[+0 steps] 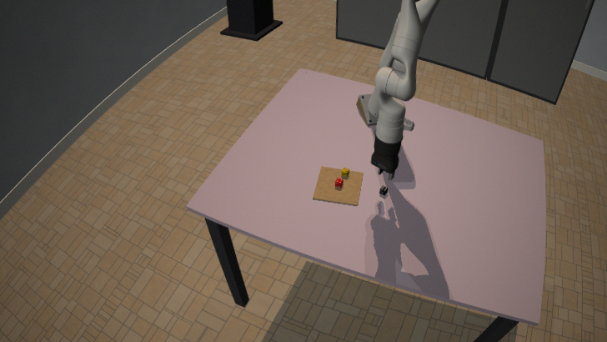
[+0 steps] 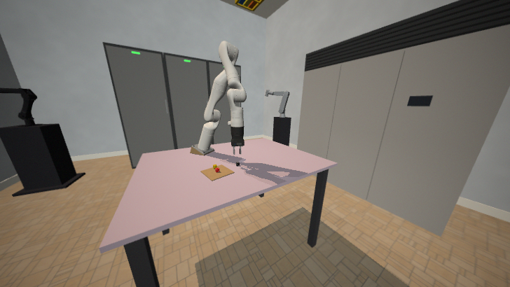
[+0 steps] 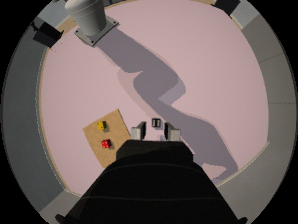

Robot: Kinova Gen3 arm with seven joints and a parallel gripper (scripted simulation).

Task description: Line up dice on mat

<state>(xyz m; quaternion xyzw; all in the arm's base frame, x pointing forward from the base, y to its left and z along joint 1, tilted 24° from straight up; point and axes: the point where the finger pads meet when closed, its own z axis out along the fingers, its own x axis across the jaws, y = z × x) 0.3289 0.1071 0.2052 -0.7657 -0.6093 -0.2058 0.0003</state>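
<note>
My gripper is now 9 cm above the black die. The rest, counted from my hand: yellow die: 14 cm to the right, 8 cm below, 1 cm behind; square mat: 14 cm to the right, 9 cm below, 4 cm ahead; red die: 14 cm to the right, 8 cm below, 4 cm ahead.
</note>
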